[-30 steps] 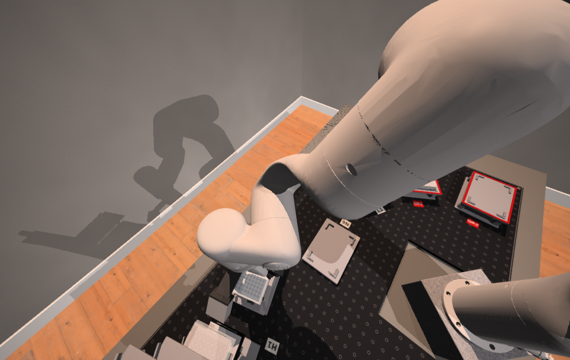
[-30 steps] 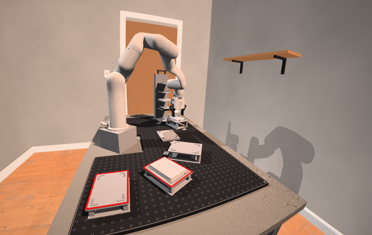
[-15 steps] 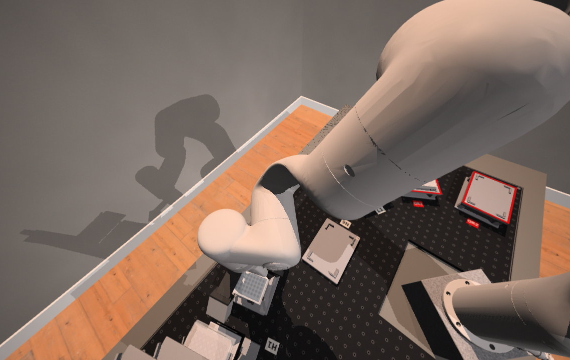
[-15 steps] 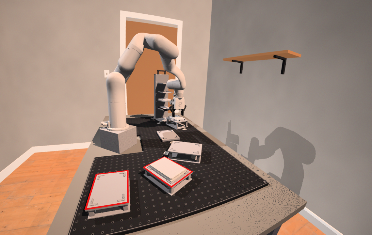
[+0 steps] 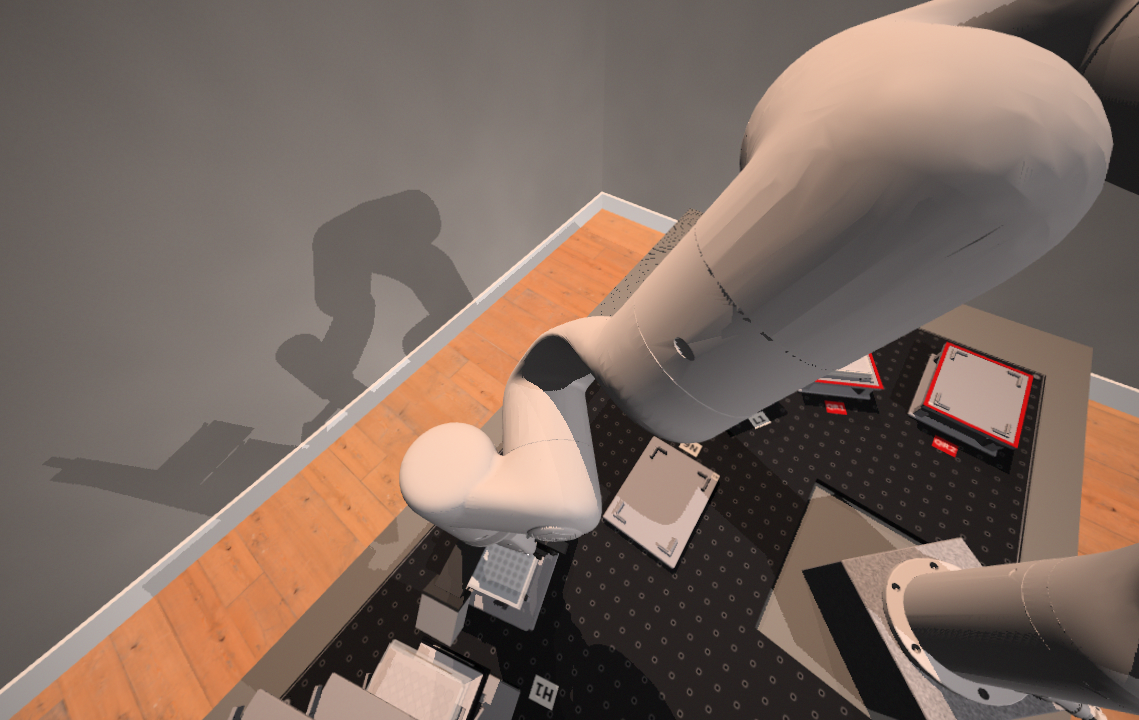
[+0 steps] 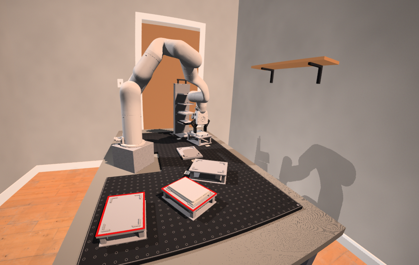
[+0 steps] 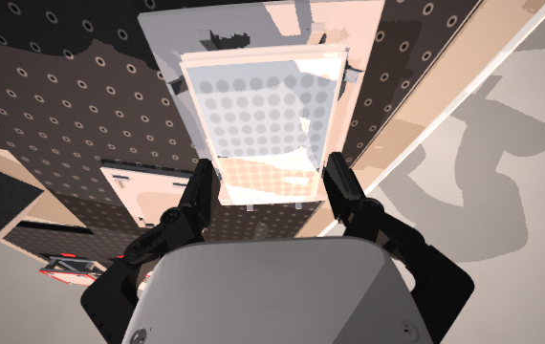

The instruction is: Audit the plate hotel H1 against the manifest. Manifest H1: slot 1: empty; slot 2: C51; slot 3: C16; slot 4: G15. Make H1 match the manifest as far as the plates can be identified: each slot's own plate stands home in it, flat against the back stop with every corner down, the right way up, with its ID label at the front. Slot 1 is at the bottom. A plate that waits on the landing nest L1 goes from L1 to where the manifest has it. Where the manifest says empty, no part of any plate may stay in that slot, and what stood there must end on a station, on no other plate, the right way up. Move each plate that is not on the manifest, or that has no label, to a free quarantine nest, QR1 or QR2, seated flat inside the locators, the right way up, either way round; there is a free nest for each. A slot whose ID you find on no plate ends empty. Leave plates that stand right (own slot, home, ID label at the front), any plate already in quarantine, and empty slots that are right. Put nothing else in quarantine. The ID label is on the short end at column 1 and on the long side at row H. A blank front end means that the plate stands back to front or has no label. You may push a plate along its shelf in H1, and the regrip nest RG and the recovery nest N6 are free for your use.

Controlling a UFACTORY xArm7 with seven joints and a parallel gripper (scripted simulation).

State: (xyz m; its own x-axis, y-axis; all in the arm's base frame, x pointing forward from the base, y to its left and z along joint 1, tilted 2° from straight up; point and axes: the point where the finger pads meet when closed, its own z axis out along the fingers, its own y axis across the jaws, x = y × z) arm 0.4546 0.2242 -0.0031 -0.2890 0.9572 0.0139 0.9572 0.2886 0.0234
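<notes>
The regrip nest RG lies 10 mm to the left of my hand and 30 mm below it. From my hand the other things lie so: H1 tag: 140 mm behind, 110 mm to the left, 90 mm below; RG label: 30 mm ahead, 90 mm to the right, 90 mm below; dark plate: 60 mm behind, 190 mm to the left, 30 mm above.
</notes>
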